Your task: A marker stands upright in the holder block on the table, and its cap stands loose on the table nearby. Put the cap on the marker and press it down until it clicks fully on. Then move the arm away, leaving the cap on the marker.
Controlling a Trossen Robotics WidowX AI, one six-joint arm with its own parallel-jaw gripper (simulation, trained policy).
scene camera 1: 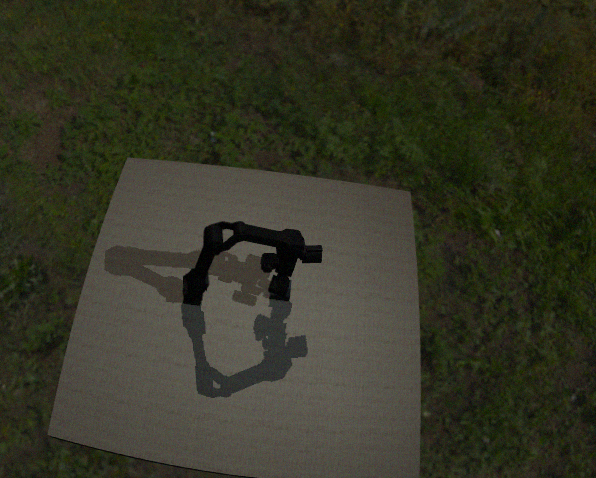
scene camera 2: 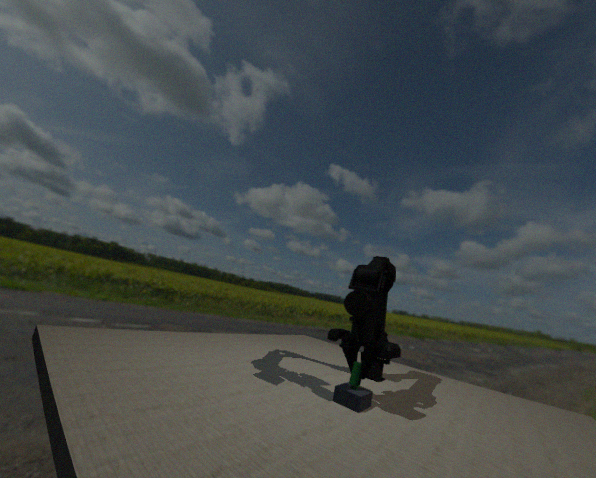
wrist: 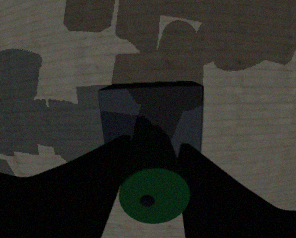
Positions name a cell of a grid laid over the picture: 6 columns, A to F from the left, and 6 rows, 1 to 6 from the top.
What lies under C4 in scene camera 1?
The gripper.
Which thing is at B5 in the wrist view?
The gripper.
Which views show the gripper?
Scene camera 1, scene camera 2 and the wrist view: all of them.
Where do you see a green cap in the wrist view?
D5
